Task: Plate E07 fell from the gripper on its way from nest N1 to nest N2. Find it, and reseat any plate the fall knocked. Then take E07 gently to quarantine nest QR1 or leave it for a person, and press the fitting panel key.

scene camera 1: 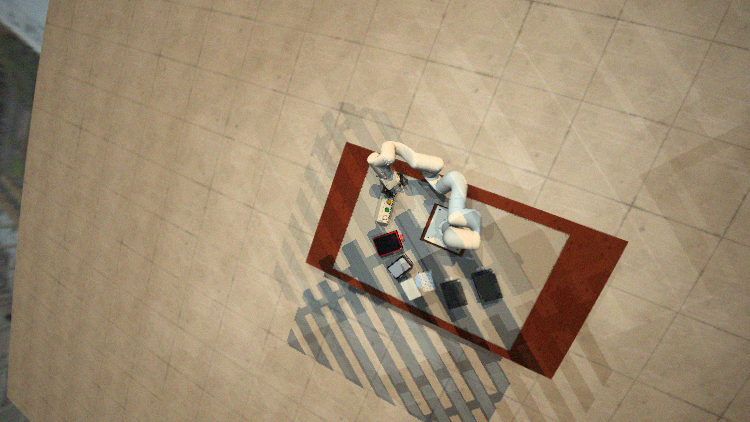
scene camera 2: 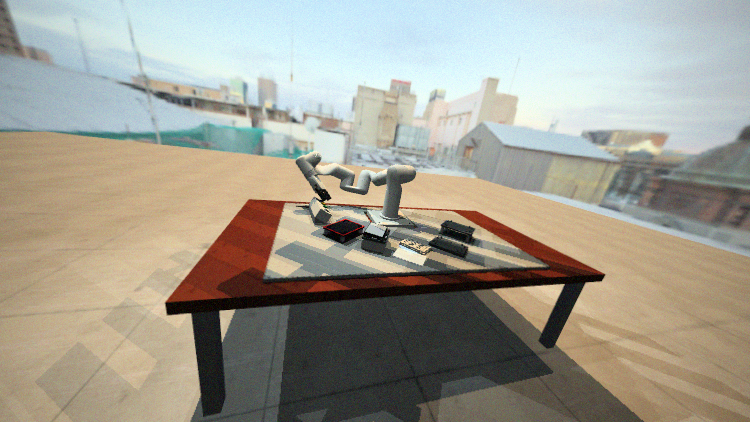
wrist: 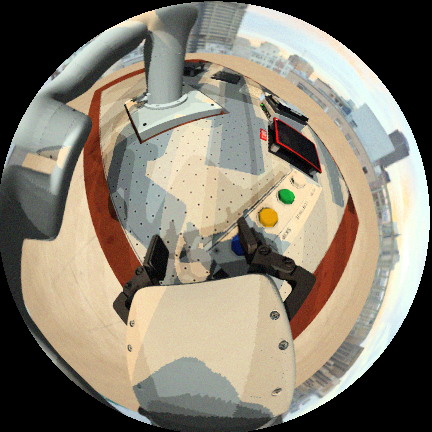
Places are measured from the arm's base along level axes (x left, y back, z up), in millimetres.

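Pixels of known places: gripper, fingertip midpoint: [scene camera 1: 398, 190] [scene camera 2: 327, 199] [wrist: 198, 236]; arm's base, link origin: [scene camera 2: 389, 216] [wrist: 165, 99].
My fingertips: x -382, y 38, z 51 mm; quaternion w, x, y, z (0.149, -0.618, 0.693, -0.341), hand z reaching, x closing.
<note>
Ahead of a thing's pixels: the offset from my fingertips to its top centre. "pt": to the spot under its first point. Level surfaces: height alone.
My gripper [scene camera 1: 394, 192] [scene camera 2: 324, 197] [wrist: 198, 236] is open and empty, over the blue-key end of the key panel @[dy -120, dx -28, dz +19 mm] [scene camera 1: 383, 214] [scene camera 2: 319, 211] [wrist: 311, 192]. In the wrist view a finger partly hides the blue key @[dy -42, dx -29, dz +9 mm] [wrist: 236, 245]; the yellow key @[dy -89, dx -14, dz +10 mm] [wrist: 268, 217], green key @[dy -137, dx +1, dz +10 mm] [wrist: 286, 196] and white key @[dy -185, dx +16, dz +10 mm] [wrist: 298, 181] show. A red-rimmed nest @[dy -325, dx +116, dz -19 mm] [scene camera 1: 388, 243] [scene camera 2: 343, 228] [wrist: 296, 146] has a dark inside and a red tag. A pale dotted plate @[dy -395, dx +452, dz -51 mm] [scene camera 1: 424, 281] [scene camera 2: 415, 245] lies beside a white rectangle @[pt dy -497, dx +394, dz -57 mm] [scene camera 1: 410, 288]. No plate name is readable, so I cannot tell which is E07.
A grey-topped device @[dy -401, dx +256, dz +13 mm] [scene camera 1: 400, 266] [scene camera 2: 376, 231] stands beside the red-rimmed nest. Two dark units, one @[dy -367, dx +628, dz -41 mm] [scene camera 1: 453, 293] [scene camera 2: 448, 245] lower than the other @[dy -205, dx +741, dz -1 mm] [scene camera 1: 486, 286] [scene camera 2: 457, 229], stand farther along. The arm's base plate [scene camera 1: 434, 228] [wrist: 192, 116] is on the perforated board @[dz -65 mm] [wrist: 192, 175].
</note>
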